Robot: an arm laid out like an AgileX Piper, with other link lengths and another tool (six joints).
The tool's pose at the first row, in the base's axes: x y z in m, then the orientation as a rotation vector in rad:
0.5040, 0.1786, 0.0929, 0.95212, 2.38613, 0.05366
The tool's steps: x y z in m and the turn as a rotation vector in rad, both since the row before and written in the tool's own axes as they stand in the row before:
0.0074, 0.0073, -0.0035, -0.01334, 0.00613, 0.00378
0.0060, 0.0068, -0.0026, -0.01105, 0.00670, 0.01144
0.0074, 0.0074, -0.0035, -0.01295, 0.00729, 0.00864
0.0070, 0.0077, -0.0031, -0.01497, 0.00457, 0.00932
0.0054, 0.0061, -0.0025, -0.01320, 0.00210, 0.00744
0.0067, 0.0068, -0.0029, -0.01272, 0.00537, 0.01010
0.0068, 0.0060, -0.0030, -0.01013, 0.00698, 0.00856
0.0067, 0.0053, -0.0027, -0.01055, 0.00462, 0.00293
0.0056, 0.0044, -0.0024, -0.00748, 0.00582, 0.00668
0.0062, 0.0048, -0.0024, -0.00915, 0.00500, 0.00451
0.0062, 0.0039, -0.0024, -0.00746, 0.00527, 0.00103
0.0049, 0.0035, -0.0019, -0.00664, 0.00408, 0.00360
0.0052, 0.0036, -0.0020, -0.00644, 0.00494, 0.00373
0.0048, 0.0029, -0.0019, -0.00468, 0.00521, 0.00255
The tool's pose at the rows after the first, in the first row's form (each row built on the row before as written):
0.5024, 0.1894, 0.0940, 0.95159, 2.38671, 0.07394
0.5017, 0.1988, 0.0950, 0.96137, 2.38473, 0.09468
0.5001, 0.2096, 0.0964, 0.96695, 2.38392, 0.11693
0.4991, 0.2203, 0.0979, 0.97192, 2.37961, 0.14044
0.4984, 0.2287, 0.0993, 0.97502, 2.37428, 0.15985
0.4971, 0.2385, 0.1008, 0.98194, 2.37073, 0.18140
0.4952, 0.2478, 0.1022, 0.98838, 2.37000, 0.20020
0.4931, 0.2564, 0.1033, 0.98753, 2.36944, 0.21610
0.4912, 0.2636, 0.1044, 0.99274, 2.36923, 0.23050
0.4892, 0.2715, 0.1055, 0.99444, 2.36862, 0.24559
0.4867, 0.2787, 0.1063, 0.99273, 2.37032, 0.25756
0.4849, 0.2847, 0.1071, 0.99438, 2.37007, 0.26889
0.4829, 0.2910, 0.1080, 0.99634, 2.37057, 0.28052
0.4808, 0.2965, 0.1087, 0.99769, 2.37243, 0.28983

